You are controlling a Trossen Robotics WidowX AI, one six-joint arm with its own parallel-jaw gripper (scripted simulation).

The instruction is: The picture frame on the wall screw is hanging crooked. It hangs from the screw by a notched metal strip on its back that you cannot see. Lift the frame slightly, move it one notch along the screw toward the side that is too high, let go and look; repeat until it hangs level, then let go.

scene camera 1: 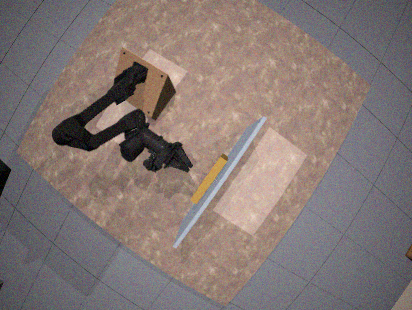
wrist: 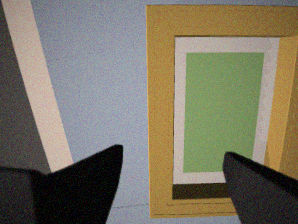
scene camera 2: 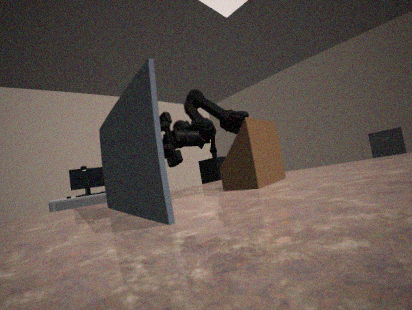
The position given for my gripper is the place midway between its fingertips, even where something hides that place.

In view: my gripper (scene camera 1: 190, 169), a picture frame (wrist: 214, 82) and a blue-grey wall panel (wrist: 97, 64).
My gripper also shows in the wrist view (wrist: 173, 156) and in scene camera 2 (scene camera 2: 146, 139). Scene camera 2 does not show the picture frame, which is hidden by the blue-grey wall panel.
